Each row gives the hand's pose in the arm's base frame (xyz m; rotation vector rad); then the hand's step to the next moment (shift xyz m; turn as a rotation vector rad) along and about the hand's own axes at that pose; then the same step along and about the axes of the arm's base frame.
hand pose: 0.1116 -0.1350 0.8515 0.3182 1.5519 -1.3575
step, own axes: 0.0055 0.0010 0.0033 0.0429 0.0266 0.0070
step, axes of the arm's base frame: -0.0001 -0.0047 -0.0045 0.0034 -0.0141 -0.0488
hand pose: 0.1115 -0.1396 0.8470 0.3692 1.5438 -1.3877
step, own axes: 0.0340 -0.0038 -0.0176 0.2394 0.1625 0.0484
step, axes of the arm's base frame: -0.0267 0.0017 -0.0276 0.0339 -0.0830 -0.2793
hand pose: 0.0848 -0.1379 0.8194 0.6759 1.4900 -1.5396
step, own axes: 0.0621 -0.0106 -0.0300 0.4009 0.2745 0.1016
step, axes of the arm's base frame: -0.0443 0.0152 -0.0517 0.0625 -0.1587 -0.4662
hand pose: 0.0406 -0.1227 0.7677 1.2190 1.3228 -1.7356
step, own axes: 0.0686 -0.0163 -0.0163 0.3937 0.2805 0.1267
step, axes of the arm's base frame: -0.0351 0.0237 -0.0586 0.0632 -0.1847 -0.4600
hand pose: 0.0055 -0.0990 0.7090 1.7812 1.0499 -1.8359
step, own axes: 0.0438 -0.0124 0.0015 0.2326 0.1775 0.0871
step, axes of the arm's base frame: -0.0156 0.0170 -0.0393 0.0374 -0.1257 -0.2757
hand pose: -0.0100 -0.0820 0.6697 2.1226 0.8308 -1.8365
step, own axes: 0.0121 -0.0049 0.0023 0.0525 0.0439 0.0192
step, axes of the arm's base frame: -0.0038 0.0062 -0.0111 0.0109 -0.0313 -0.0629
